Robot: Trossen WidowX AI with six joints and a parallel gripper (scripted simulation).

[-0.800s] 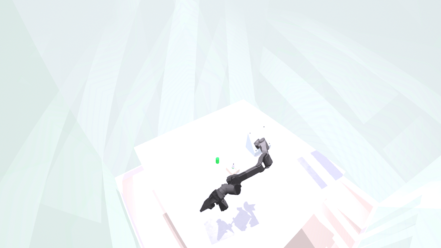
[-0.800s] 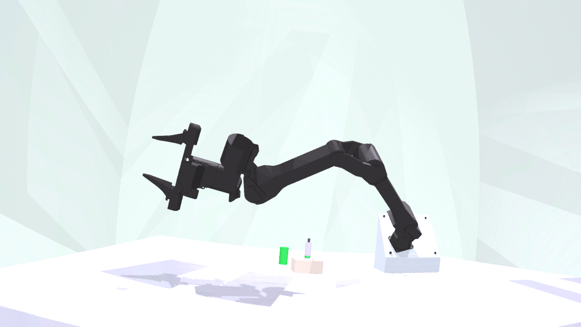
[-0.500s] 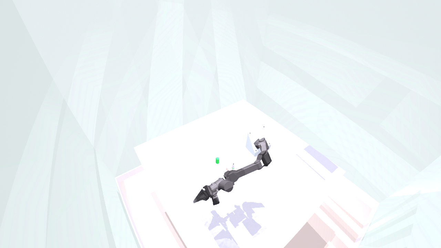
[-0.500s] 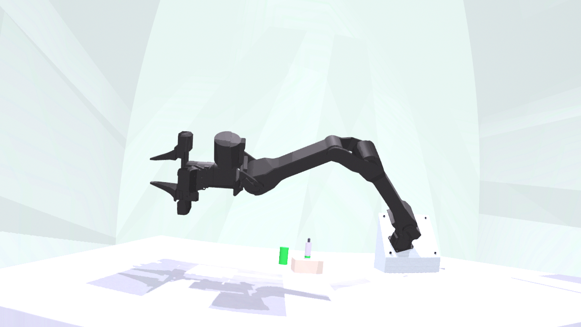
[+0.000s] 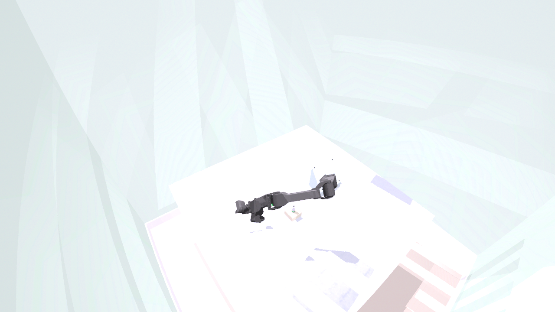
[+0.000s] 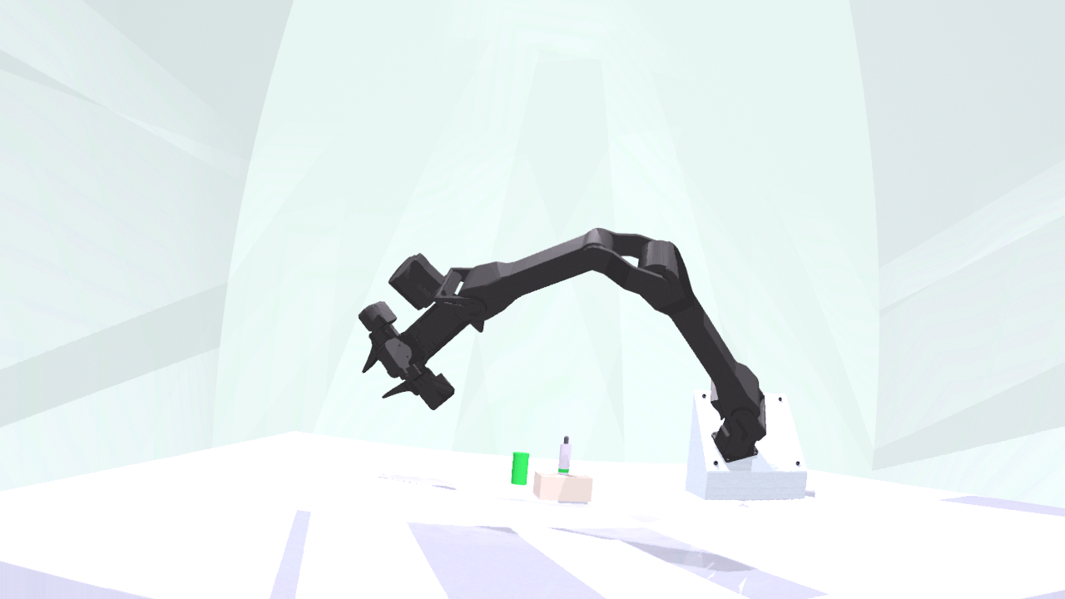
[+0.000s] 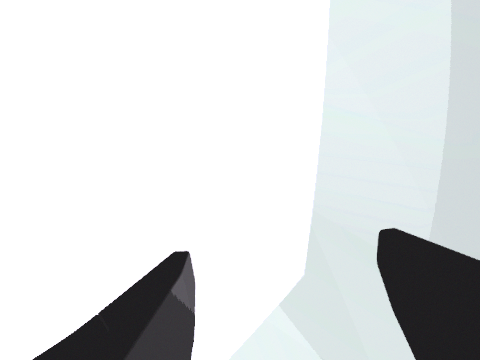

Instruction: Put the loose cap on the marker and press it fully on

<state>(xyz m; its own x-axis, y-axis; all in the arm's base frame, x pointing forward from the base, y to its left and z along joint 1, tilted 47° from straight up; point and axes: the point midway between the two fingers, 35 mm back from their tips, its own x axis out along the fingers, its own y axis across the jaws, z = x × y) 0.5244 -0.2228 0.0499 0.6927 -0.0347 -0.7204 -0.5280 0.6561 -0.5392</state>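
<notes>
Now: gripper tip 250 mm past the green cap and 110 mm above it. The rest, counted from my gripper tip: marker (280 mm behind, 140 mm to the left, 80 mm below); beige holder block (280 mm behind, 140 mm to the left, 120 mm below).
</notes>
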